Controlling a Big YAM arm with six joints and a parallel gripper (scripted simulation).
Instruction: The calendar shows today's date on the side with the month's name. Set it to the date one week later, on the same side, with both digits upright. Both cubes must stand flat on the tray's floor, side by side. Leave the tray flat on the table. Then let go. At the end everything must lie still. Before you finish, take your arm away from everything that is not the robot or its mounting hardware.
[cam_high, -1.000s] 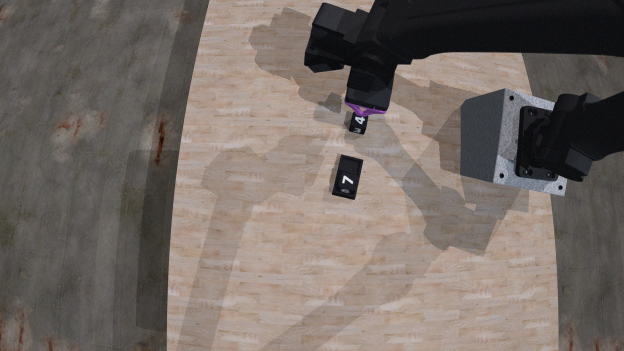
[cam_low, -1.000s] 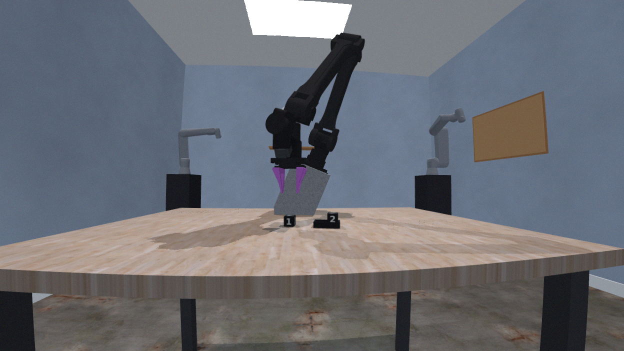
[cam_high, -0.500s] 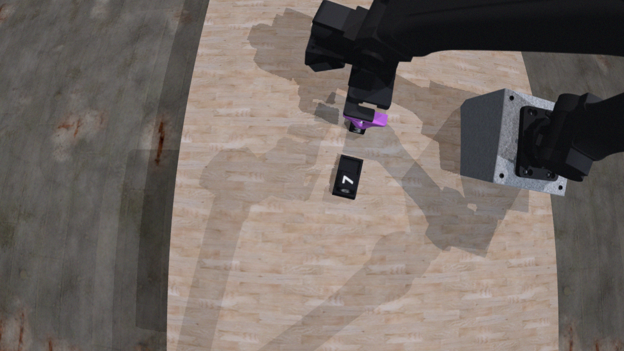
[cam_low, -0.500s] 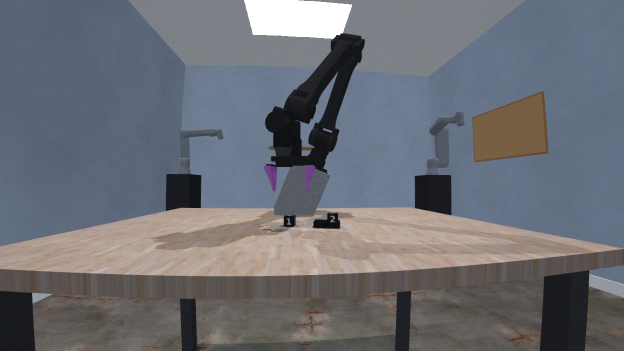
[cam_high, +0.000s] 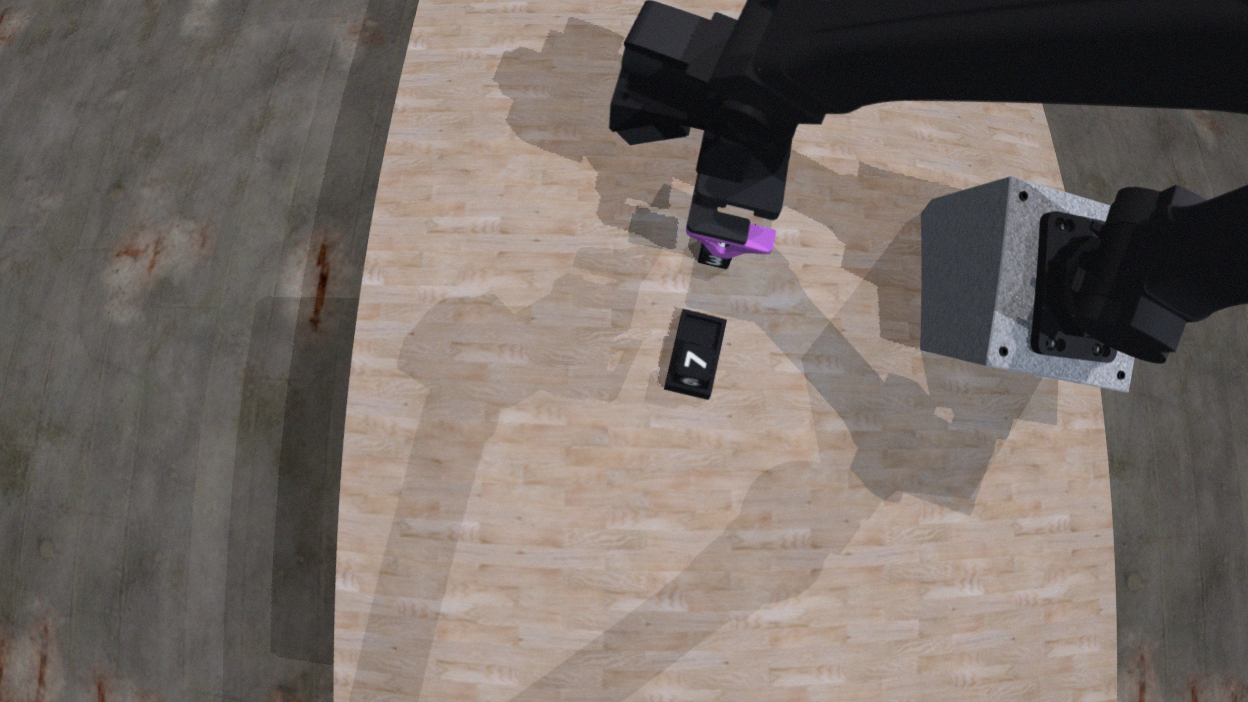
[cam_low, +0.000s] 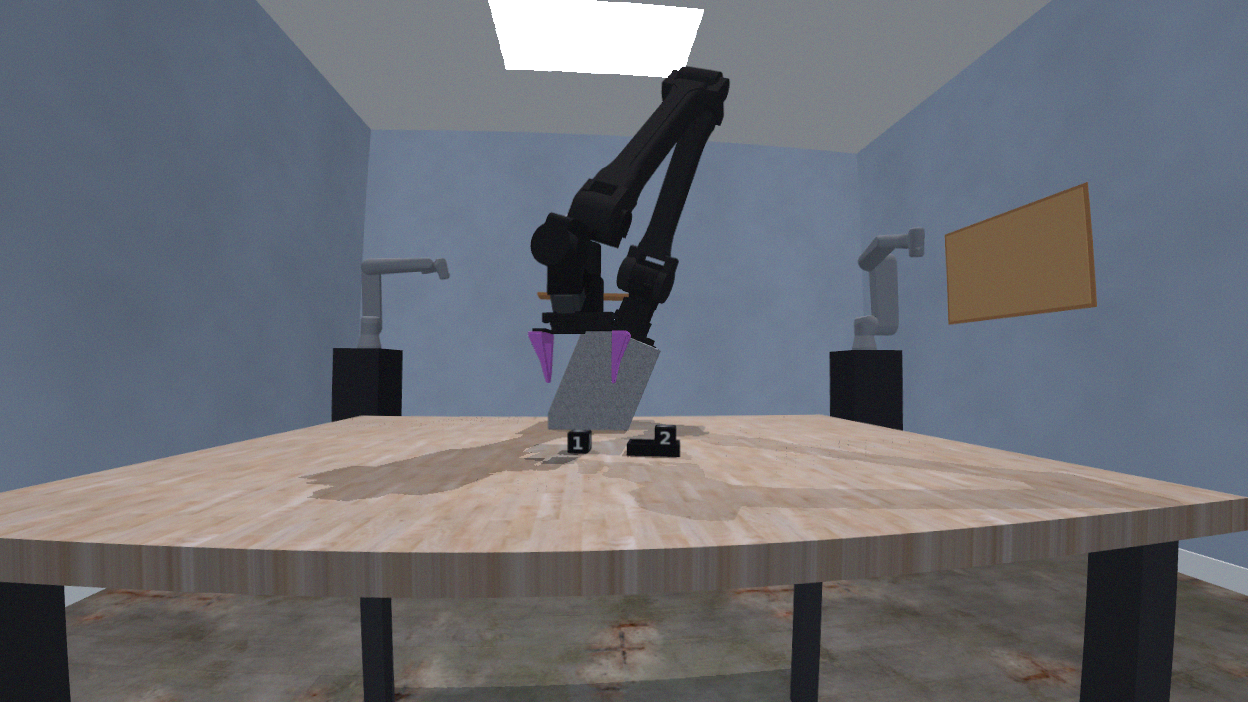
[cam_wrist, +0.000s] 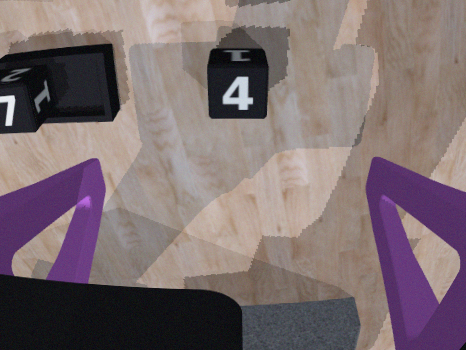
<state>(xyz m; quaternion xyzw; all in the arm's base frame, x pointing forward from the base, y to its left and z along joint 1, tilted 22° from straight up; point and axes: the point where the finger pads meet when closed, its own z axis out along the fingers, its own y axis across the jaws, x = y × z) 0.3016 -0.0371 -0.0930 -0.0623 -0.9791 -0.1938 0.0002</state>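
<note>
My hand is 1 cm short of the black cube, 12 cm to the right of it and 8 cm above it. Also, from my hand: black tray (1 cm ahead, 11 cm to the left, 10 cm below).
</note>
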